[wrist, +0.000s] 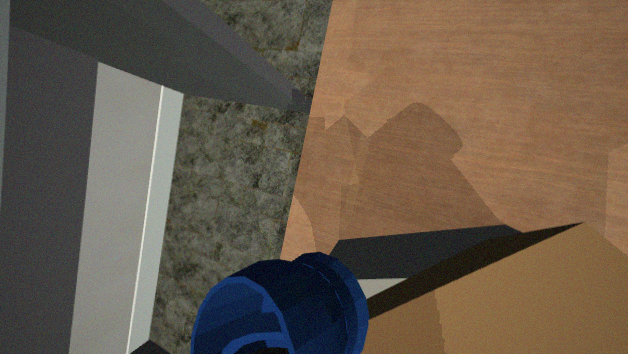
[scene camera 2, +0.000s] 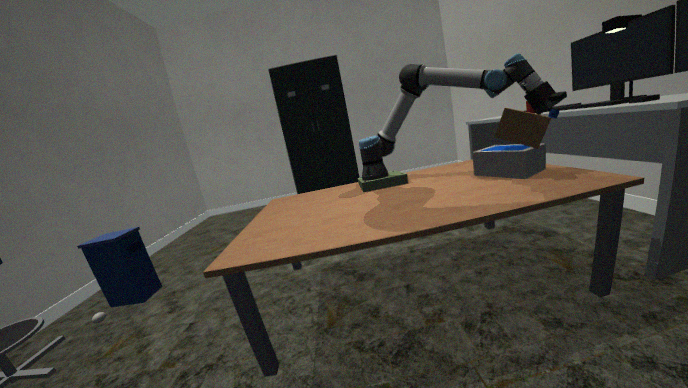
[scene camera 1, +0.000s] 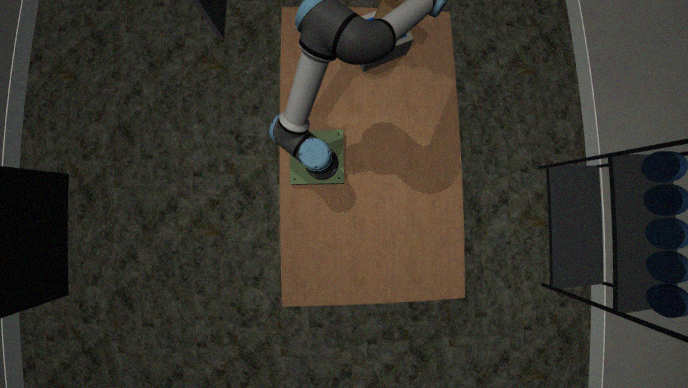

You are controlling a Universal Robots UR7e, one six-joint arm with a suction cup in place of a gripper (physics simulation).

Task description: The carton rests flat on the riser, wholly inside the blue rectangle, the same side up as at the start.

Note:
My suction cup (wrist: pixel 315 296) is stuck to a carton (scene camera 2: pixel 525 128). Also in view: a grey riser (wrist: pixel 378 263).
The carton is seen too in the wrist view (wrist: pixel 557 283).

